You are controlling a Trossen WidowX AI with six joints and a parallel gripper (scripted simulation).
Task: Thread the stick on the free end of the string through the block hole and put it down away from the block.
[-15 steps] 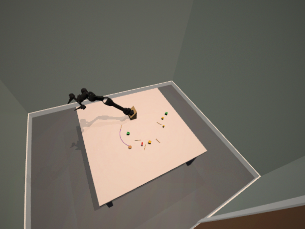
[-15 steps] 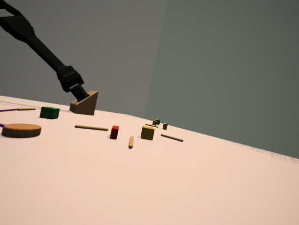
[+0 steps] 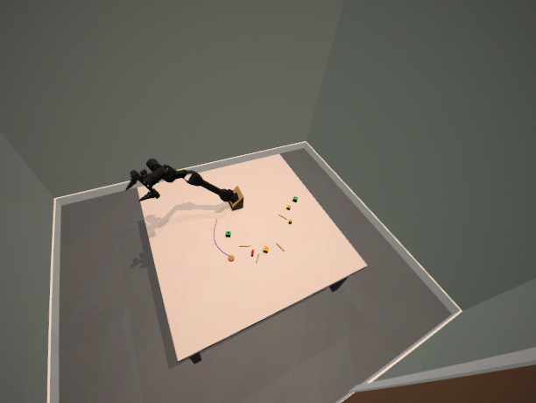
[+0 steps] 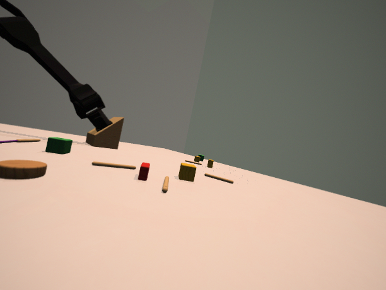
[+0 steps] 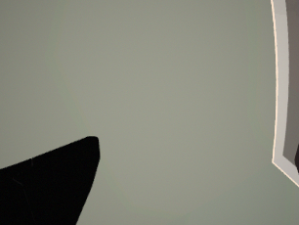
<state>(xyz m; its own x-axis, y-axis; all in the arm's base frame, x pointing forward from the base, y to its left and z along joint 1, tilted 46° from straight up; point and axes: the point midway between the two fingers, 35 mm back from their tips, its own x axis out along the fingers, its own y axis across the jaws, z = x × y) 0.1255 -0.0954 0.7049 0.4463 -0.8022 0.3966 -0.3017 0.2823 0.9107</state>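
Now: the green block 49 cm to the left of my gripper tip, 45 cm below it and 7 cm ahead of it. Also, from my gripper tip: red block (62 cm to the left, 46 cm below, 25 cm ahead); then thin wooden stick (47 cm below, 42 cm to the left, 4 cm behind); then round wooden button (47 cm to the left, 46 cm below, 25 cm ahead).
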